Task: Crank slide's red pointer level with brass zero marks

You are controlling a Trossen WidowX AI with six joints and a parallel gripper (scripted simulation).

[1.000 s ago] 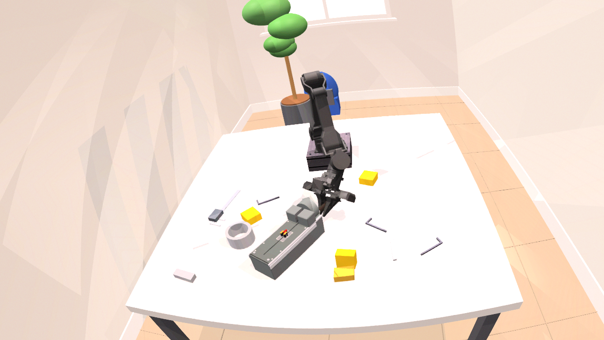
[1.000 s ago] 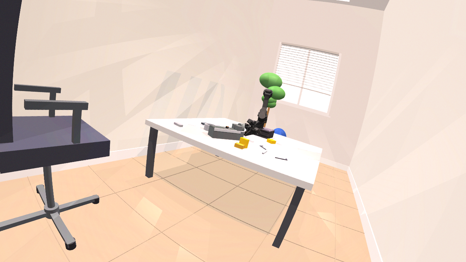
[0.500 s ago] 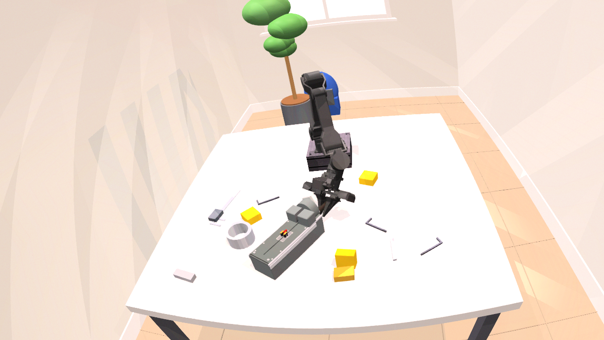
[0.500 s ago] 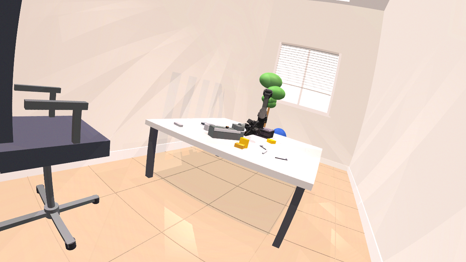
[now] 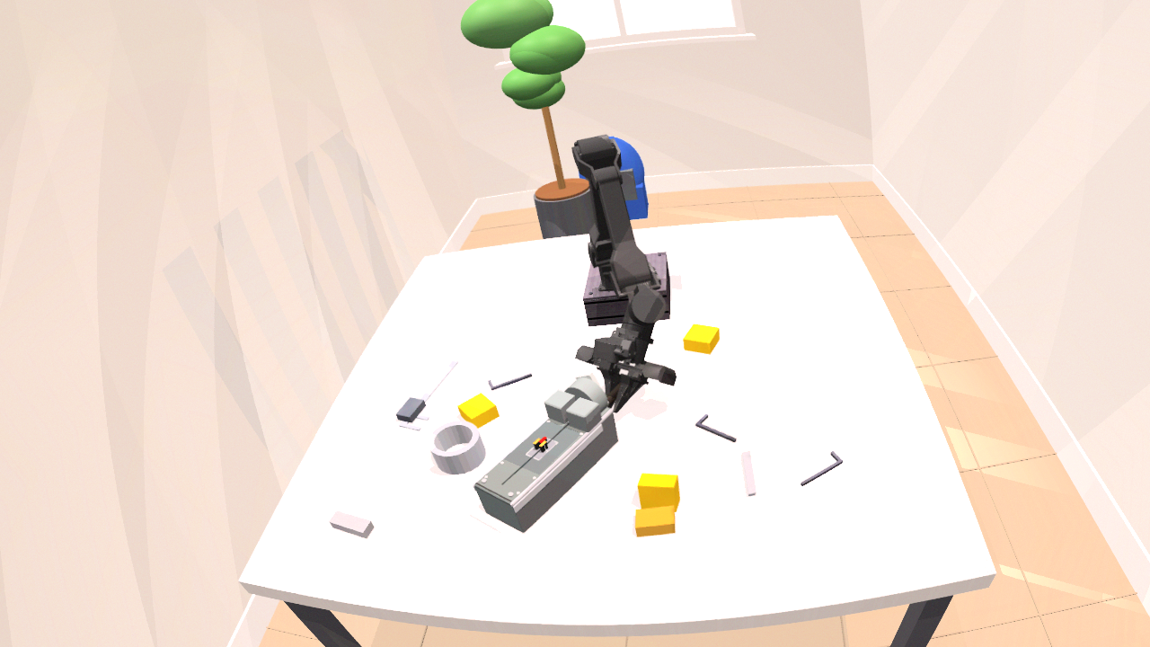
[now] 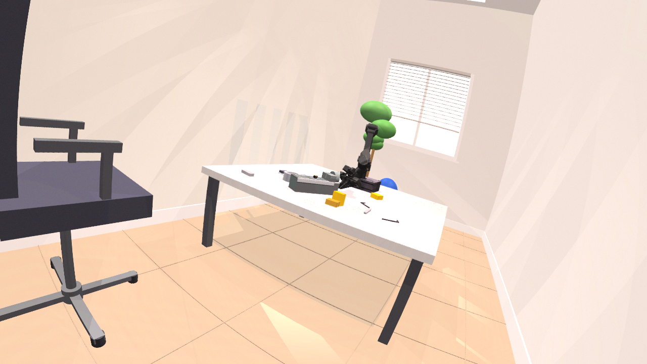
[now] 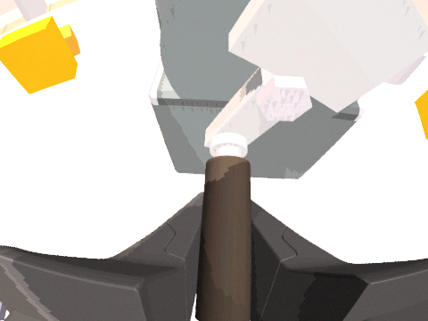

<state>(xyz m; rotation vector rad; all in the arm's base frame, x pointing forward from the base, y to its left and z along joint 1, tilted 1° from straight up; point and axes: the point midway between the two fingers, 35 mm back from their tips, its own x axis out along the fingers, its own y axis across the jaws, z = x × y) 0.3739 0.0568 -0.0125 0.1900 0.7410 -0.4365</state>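
Now: the brown crank handle 3 cm above my gripper tip, 2 cm behind it and 1 cm to the left of it. The rest, counted from my gripper tip: red pointer 13 cm ahead, 8 cm to the right, 5 cm above.
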